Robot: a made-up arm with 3 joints.
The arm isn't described. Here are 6 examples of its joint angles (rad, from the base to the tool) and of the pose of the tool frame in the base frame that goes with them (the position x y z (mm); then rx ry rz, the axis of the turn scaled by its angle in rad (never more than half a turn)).
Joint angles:
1: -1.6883 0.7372 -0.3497
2: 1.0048 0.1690 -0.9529
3: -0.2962 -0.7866 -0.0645
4: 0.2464 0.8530 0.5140
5: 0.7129 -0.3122 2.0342
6: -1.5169 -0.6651 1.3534
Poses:
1: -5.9 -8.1 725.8 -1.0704 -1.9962 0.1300
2: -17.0 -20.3 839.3 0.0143 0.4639 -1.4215
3: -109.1 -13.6 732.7 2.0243 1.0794 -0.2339
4: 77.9 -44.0 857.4 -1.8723 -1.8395 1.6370
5: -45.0 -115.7 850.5 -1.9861 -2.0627 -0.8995
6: -146.8 74.5 753.2 -1.9289 0.0323 -1.2065
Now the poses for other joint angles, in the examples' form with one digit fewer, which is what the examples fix.
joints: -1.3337 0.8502 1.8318
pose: -27 -55 684 -0.964 -0.018 -0.164
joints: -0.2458 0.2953 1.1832
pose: -17 -93 817 -2.193 -1.355 0.071
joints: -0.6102 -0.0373 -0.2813
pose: -58 -24 786 2.005 1.842 -0.946
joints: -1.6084 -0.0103 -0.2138
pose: -72 15 775 -1.921 -1.500 0.251
